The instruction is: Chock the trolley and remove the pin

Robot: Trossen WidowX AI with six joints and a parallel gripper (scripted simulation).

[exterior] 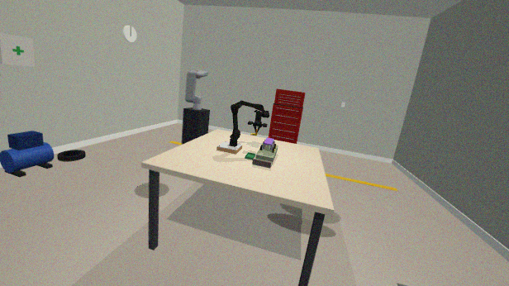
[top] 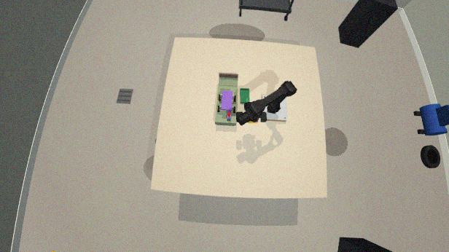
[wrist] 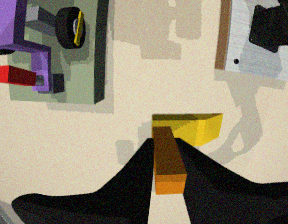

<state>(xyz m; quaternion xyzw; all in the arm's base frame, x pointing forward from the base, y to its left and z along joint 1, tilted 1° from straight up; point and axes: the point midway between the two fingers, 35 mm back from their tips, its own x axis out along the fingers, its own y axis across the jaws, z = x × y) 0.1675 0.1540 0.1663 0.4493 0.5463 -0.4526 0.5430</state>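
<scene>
Right now my gripper tip is 140 mm short of the red-headed stop pin, 20 mm to the left of it and 50 mm above it. From my gripper tip the other things lie so: yellow chock: 20 mm behind, 10 mm below; purple trolley: 170 mm ahead, 110 mm to the right, 60 mm below; green tray: 50 mm ahead, 230 mm to the right, 180 mm below.
</scene>
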